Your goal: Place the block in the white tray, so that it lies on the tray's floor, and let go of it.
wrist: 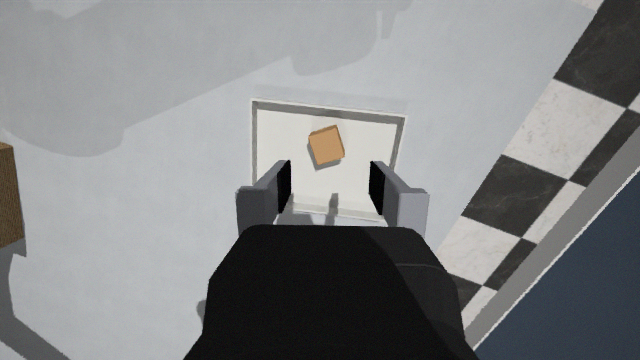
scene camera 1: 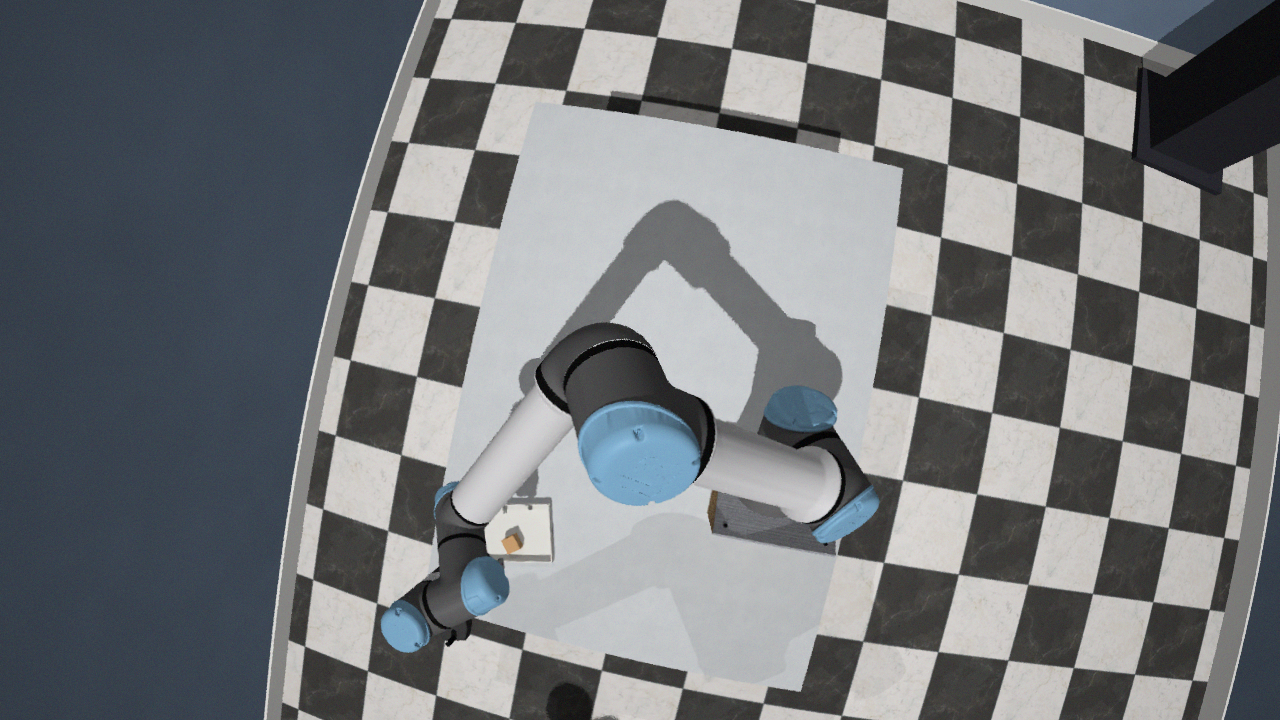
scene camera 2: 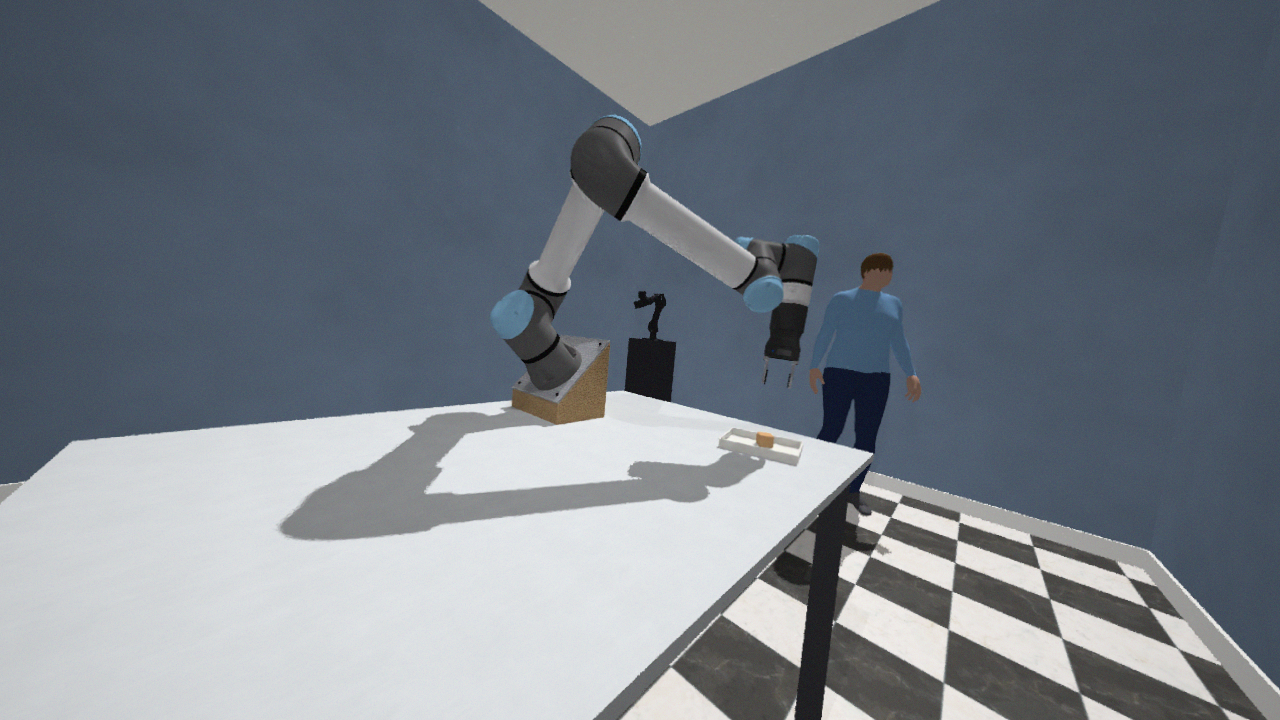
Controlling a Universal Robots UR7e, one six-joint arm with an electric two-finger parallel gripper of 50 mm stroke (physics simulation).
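Pixels of known places: gripper, fingertip midpoint: (wrist: pixel 330 177) (scene camera 2: pixel 775 386); arm's base, link origin: (scene camera 2: pixel 558 369).
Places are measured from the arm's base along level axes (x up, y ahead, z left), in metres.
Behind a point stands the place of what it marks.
An orange-brown block (scene camera 1: pixel 511 543) @(x -0.094, y 0.471, z 0.298 m) (scene camera 2: pixel 764 439) @(x -0.103, y 0.480, z 0.286 m) (wrist: pixel 326 145) @(x -0.094, y 0.472, z 0.305 m) lies on the floor of the white tray (scene camera 1: pixel 552 530) @(x -0.113, y 0.397, z 0.245 m) (scene camera 2: pixel 778 455) @(x -0.113, y 0.542, z 0.234 m) (wrist: pixel 253 140) @(x -0.109, y 0.393, z 0.269 m), turned at an angle to the tray's walls and apart from them. My gripper (scene camera 2: pixel 777 385) @(x 0.023, y 0.478, z 0.316 m) (wrist: pixel 330 177) @(x 0.023, y 0.478, z 0.316 m) is open, with nothing between its fingers. It hangs well above the tray, pointing down. In the wrist view the block shows beyond the fingertips. In scene camera 1's view the arm covers the tray's left part, and the fingers are mostly hidden under the wrist.
The tray stands on the white table (scene camera 1: pixel 608 591) @(x -0.125, y 0.240, z 0.341 m) (scene camera 2: pixel 501 573) @(x -0.125, y 0.556, z -0.369 m) near its edge. The arm's wooden base block (scene camera 1: pixel 712 512) @(x -0.001, y 0.092, z 0.083 m) (scene camera 2: pixel 581 394) @(x -0.053, y 0.097, z 0.018 m) (wrist: pixel 9 195) @(x -0.114, y 0.096, z 0.033 m) stands on the same table. A person (scene camera 2: pixel 866 331) in a blue top stands behind the table. A black pedestal (scene camera 2: pixel 650 367) with a small arm stands farther back.
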